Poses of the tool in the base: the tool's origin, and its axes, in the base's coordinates. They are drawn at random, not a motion.
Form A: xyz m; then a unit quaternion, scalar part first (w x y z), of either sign.
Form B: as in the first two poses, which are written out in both.
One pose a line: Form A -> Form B
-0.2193 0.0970 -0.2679 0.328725 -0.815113 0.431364 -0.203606 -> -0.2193 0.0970 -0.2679 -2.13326 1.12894 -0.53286
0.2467 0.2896 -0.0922 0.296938 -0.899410 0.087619 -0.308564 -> 0.2467 0.2896 -0.0922 -2.39111 0.23294 -0.82033
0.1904 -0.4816 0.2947 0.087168 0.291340 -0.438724 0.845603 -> 0.1904 -0.4816 0.2947 0.86772 -1.30668 2.51852
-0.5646 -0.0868 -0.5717 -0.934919 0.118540 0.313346 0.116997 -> -0.5646 -0.0868 -0.5717 -0.24236 -0.64065 -0.23921
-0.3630 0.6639 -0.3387 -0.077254 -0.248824 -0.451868 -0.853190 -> -0.3630 0.6639 -0.3387 0.74545 1.35374 2.55606
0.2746 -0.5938 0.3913 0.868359 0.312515 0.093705 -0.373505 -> 0.2746 -0.5938 0.3913 0.65399 0.19609 -0.78162
